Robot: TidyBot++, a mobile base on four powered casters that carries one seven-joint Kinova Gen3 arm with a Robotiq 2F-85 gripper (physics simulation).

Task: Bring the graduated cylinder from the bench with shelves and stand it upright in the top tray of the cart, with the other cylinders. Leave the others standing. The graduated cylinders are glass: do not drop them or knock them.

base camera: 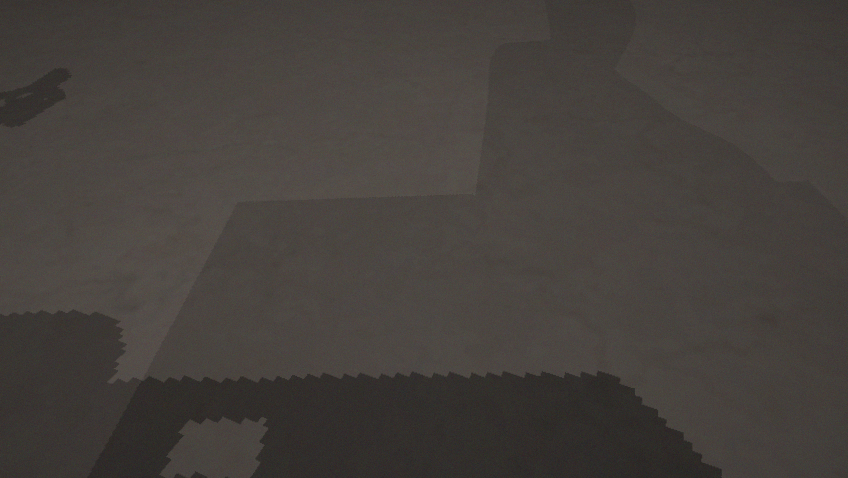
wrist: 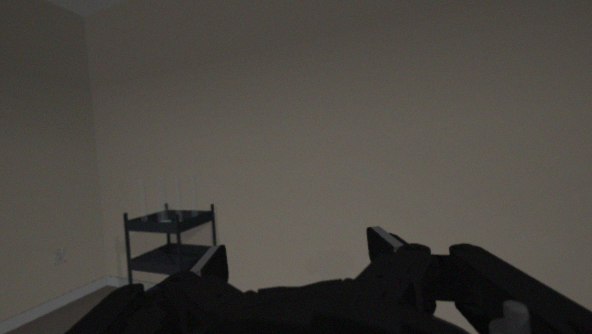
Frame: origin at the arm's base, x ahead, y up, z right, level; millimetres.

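Seen in the pictures: gripper, fingertip midpoint: [wrist: 297, 251].
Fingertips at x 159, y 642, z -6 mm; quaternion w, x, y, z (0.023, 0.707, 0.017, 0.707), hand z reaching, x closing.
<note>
A point is followed by its place in that frame.
The cart [wrist: 152, 226] {x 1654, y 302, z -907 mm} stands at the lower left of the wrist view, some way off, with a dark top tray and a lower tray. Several clear, faint graduated cylinders [wrist: 142, 200] {x 1749, y 460, z -1012 mm} [wrist: 194, 197] {x 1832, y 447, z -698 mm} stand upright in its top tray. My gripper [wrist: 297, 251] {x 159, y 642, z -5 mm} is open, with no object between its fingers; it is far from the cart, and its left finger overlaps the cart's lower right part in the view. The bench with shelves and a cylinder on it do not show in either view.
A plain wall [wrist: 310, 125] {x 1621, y 888, z 135 mm} fills most of the wrist view and meets a second wall [wrist: 45, 150] {x 2080, y 851, z -1905 mm} in a corner left of the cart. A white baseboard [wrist: 50, 305] {x 2020, y -348, z -1916 mm} runs along the floor. The base camera shows floor [base camera: 296, 118] {x 805, y -397, z -242 mm} with dark shadows across it.
</note>
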